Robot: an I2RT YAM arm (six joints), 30 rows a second.
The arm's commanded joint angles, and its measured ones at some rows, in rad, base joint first. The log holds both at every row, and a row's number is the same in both.
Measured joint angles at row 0: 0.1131, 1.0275, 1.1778, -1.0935, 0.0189, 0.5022
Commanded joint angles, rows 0 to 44: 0.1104, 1.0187, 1.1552, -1.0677, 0.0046, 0.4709; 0.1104, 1.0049, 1.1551, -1.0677, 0.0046, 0.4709; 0.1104, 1.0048, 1.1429, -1.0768, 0.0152, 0.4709; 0.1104, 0.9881, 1.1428, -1.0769, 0.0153, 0.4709; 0.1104, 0.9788, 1.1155, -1.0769, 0.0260, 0.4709; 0.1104, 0.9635, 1.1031, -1.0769, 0.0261, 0.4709; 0.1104, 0.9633, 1.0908, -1.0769, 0.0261, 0.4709; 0.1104, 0.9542, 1.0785, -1.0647, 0.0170, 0.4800; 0.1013, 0.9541, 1.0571, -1.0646, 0.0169, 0.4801; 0.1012, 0.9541, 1.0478, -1.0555, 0.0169, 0.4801; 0.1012, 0.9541, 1.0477, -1.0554, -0.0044, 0.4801; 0.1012, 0.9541, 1.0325, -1.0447, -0.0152, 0.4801; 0.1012, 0.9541, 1.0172, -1.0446, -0.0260, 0.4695; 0.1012, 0.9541, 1.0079, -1.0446, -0.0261, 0.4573; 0.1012, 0.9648, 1.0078, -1.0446, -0.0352, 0.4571; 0.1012, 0.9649, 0.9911, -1.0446, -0.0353, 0.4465; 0.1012, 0.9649, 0.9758, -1.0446, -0.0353, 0.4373; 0.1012, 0.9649, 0.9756, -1.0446, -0.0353, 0.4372; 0.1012, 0.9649, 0.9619, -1.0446, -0.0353, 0.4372; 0.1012, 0.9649, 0.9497, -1.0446, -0.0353, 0.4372; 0.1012, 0.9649, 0.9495, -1.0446, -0.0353, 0.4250; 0.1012, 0.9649, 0.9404, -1.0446, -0.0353, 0.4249; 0.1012, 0.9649, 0.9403, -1.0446, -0.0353, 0.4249; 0.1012, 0.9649, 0.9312, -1.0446, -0.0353, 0.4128; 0.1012, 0.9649, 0.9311, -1.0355, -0.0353, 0.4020; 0.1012, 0.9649, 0.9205, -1.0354, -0.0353, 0.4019; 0.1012, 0.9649, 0.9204, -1.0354, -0.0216, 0.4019; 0.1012, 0.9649, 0.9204, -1.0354, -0.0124, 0.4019; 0.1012, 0.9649, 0.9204, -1.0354, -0.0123, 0.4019; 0.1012, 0.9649, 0.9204, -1.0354, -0.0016, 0.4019; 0.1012, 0.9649, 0.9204, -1.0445, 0.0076, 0.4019; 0.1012, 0.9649, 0.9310, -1.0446, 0.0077, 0.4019; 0.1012, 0.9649, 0.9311, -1.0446, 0.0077, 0.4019; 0.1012, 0.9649, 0.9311, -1.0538, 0.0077, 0.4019; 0.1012, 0.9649, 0.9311, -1.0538, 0.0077, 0.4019; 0.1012, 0.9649, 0.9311, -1.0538, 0.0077, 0.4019; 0.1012, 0.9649, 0.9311, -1.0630, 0.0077, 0.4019; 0.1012, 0.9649, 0.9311, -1.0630, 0.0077, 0.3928; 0.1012, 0.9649, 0.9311, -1.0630, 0.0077, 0.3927; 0.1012, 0.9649, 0.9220, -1.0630, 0.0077, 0.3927; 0.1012, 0.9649, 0.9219, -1.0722, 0.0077, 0.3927; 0.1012, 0.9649, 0.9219, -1.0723, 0.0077, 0.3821; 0.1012, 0.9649, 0.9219, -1.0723, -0.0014, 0.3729; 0.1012, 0.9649, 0.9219, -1.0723, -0.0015, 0.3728; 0.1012, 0.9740, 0.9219, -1.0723, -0.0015, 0.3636
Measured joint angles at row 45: 0.1047, 0.9680, 0.9245, -1.0523, -0.0029, 0.4030
